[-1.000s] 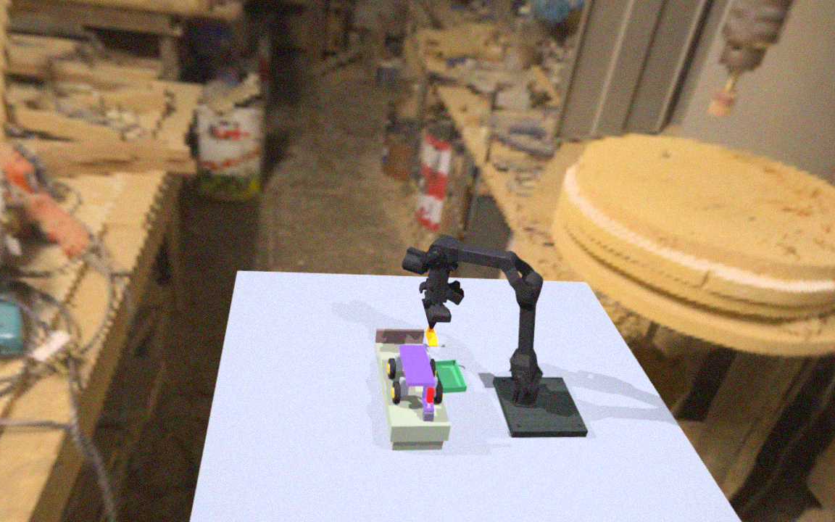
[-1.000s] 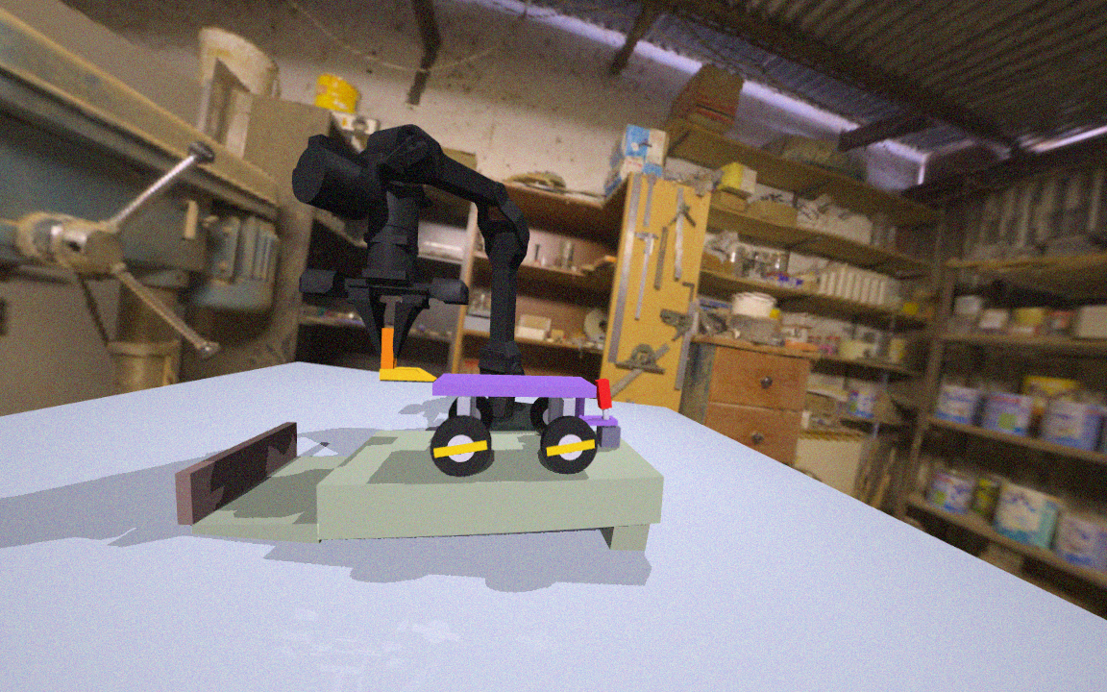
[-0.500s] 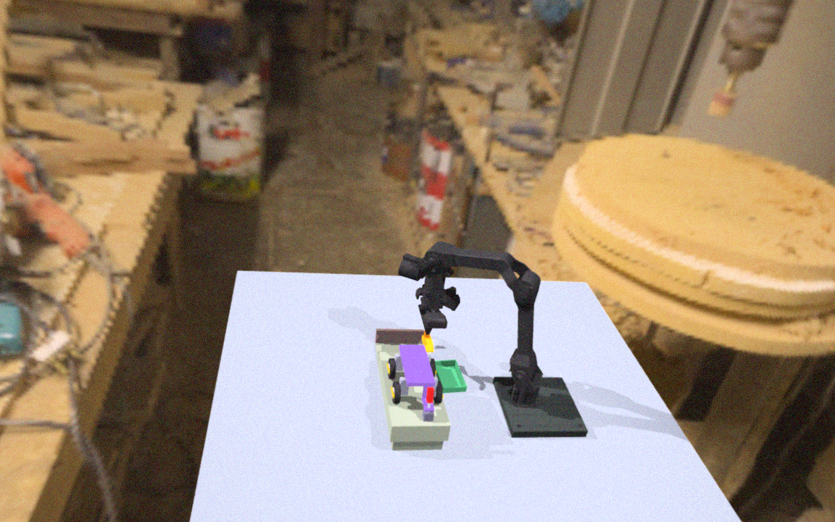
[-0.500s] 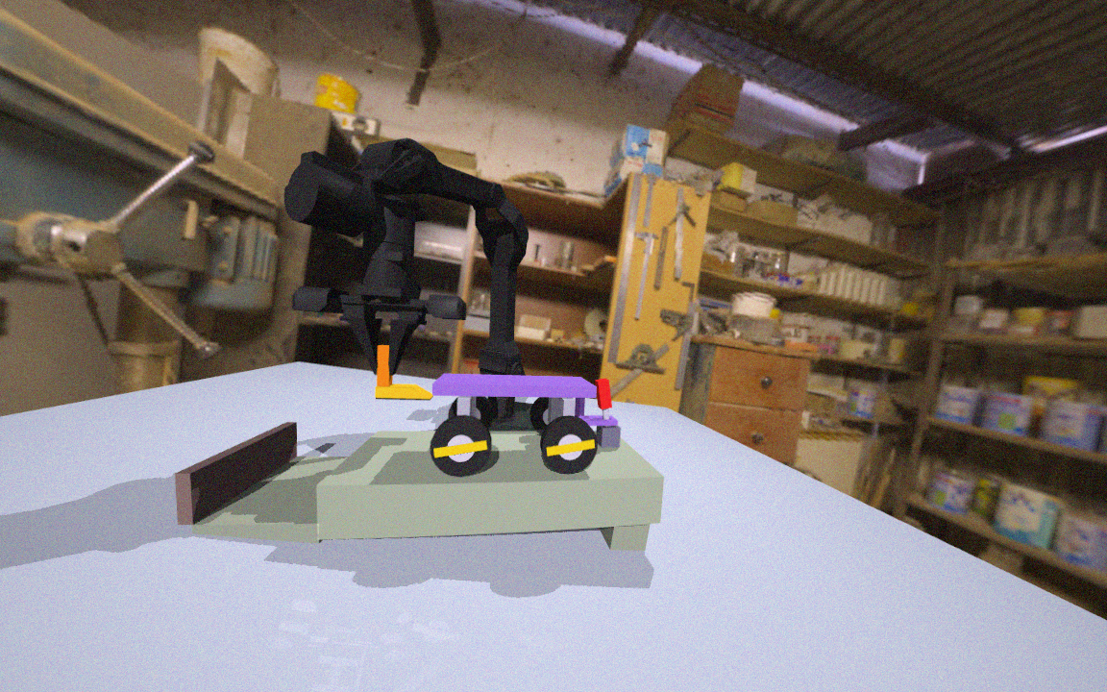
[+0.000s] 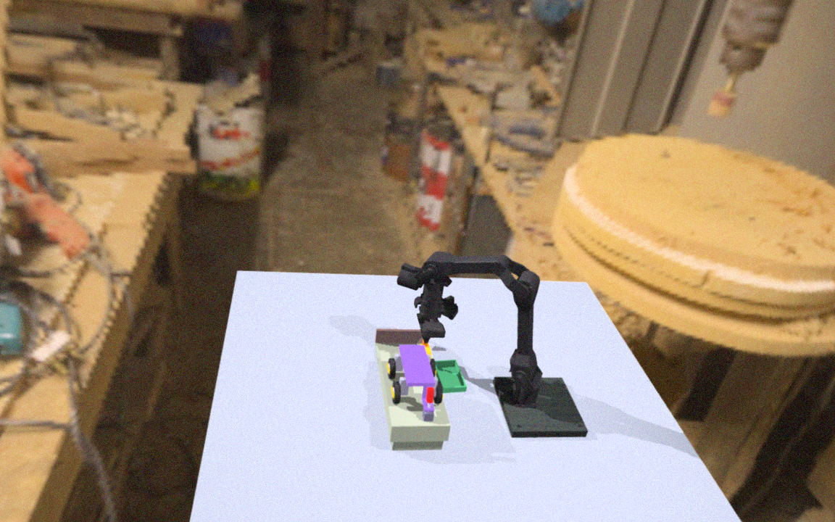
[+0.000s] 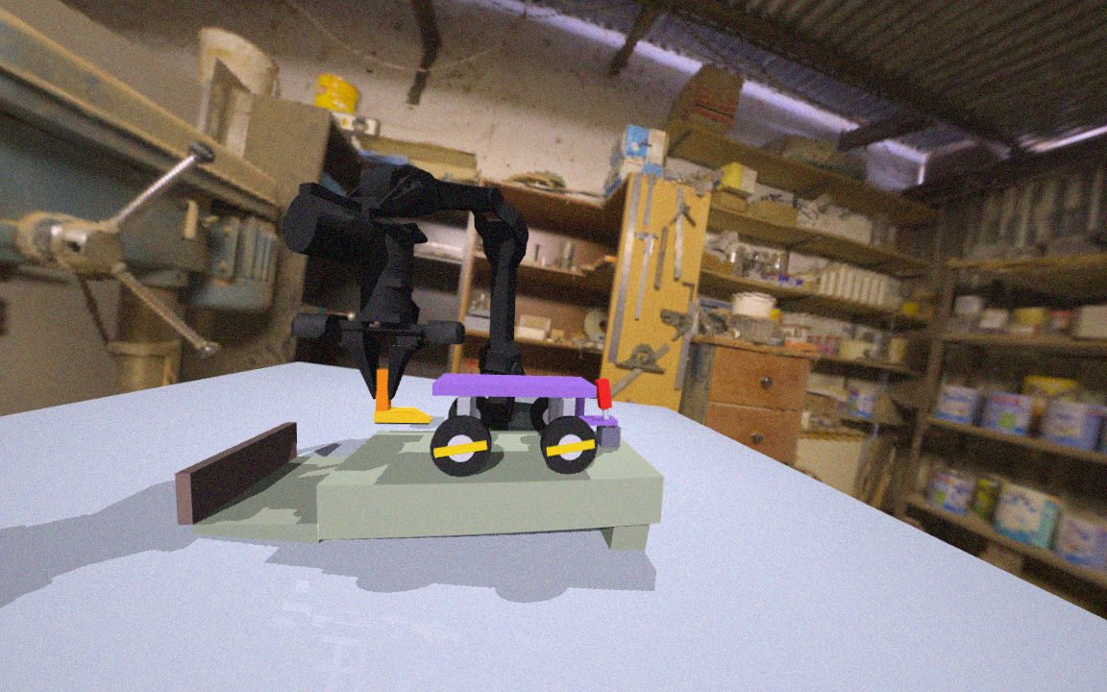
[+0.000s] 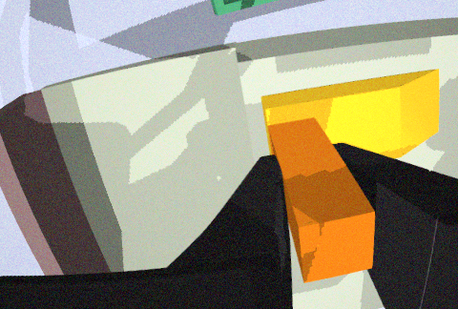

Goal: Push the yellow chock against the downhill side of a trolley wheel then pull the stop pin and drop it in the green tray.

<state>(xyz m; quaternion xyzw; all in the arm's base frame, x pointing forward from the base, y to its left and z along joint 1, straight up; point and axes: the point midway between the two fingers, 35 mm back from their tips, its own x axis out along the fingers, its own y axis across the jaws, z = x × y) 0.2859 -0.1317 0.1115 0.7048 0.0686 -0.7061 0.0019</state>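
Right now my gripper tip is 28 cm to the right of the red-headed stop pin, 3 cm below it and 1 cm short of it. Round my gripper tip: yellow chock: 2 cm to the left, 1 cm below; then green tray: 11 cm below, 8 cm behind, 4 cm to the left; then brown end board: 11 cm to the right, 7 cm below, 7 cm ahead.
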